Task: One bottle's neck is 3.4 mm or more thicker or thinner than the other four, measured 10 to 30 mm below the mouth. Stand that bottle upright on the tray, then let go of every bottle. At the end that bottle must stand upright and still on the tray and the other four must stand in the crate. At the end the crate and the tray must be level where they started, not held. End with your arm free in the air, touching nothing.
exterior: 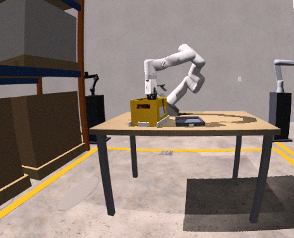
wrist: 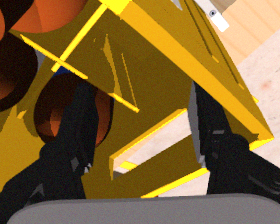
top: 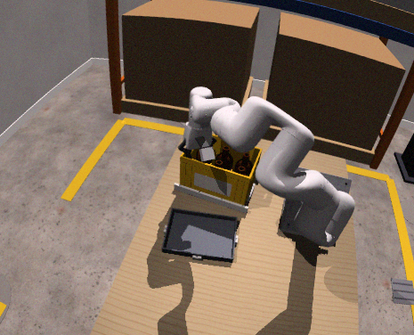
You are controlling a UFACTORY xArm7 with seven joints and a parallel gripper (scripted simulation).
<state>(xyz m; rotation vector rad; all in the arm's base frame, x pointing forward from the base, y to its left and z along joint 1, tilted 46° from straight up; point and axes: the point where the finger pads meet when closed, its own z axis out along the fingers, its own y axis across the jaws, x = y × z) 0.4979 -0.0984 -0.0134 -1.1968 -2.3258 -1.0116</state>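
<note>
My gripper is now 9 cm past the yellow crate, 3 cm to the left of it and 7 cm above it. Also, from my hand: dark grey tray: 8 cm behind, 25 cm to the left, 15 cm below.
</note>
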